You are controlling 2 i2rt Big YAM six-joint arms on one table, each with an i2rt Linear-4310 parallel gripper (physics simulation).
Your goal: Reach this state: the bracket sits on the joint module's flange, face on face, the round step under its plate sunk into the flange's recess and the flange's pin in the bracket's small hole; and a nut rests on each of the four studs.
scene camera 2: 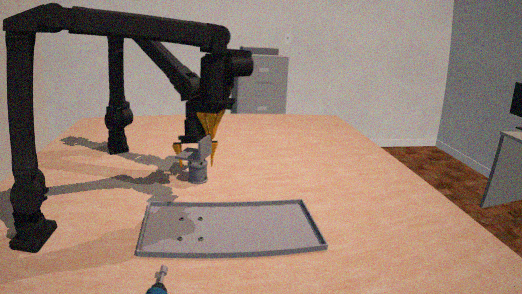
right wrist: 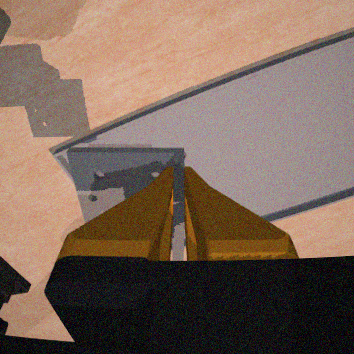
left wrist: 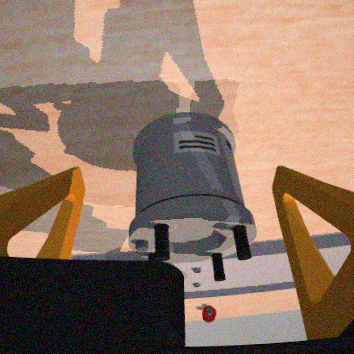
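Seen in the pictures: left gripper, fingertip midpoint: (scene camera 2: 196, 167) (left wrist: 178, 176); right gripper, fingertip midpoint: (scene camera 2: 211, 138) (right wrist: 178, 177); left arm's base, origin of the base link: (scene camera 2: 118, 148); right arm's base, origin of the base link: (scene camera 2: 35, 236).
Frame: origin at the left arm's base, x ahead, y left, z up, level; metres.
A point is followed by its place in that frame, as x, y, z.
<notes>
The grey joint module (scene camera 2: 197, 172) {0.201, -0.426, 0.038} stands upright on the table. In the left wrist view the module (left wrist: 189, 189) {0.223, -0.373, 0.047} shows a bare flange with dark studs (left wrist: 242, 242) {0.238, -0.393, 0.068} sticking out. My left gripper (scene camera 2: 195, 150) is open and empty, one yellow finger on each side of the module (left wrist: 177, 171) {0.219, -0.372, 0.037}. My right gripper (scene camera 2: 210, 136) {0.192, -0.552, 0.183} is shut on the upright plate of the grey L-shaped bracket (scene camera 2: 197, 150) {0.161, -0.534, 0.151} and holds it just above the module. In the right wrist view the fingers (right wrist: 178, 175) {0.192, -0.552, 0.183} pinch the upright plate, and the base plate with its holes (right wrist: 116, 179) {0.148, -0.540, 0.154} lies to their left.
A flat grey tray (scene camera 2: 229, 228) {0.174, -0.687, 0.004} lies in front of the module with several small nuts (scene camera 2: 189, 228) {0.086, -0.649, 0.004} near its left end. A tool with a teal handle (scene camera 2: 159, 280) {-0.045, -0.821, 0.022} lies at the table's front edge. A filing cabinet (scene camera 2: 263, 84) stands behind the table.
</notes>
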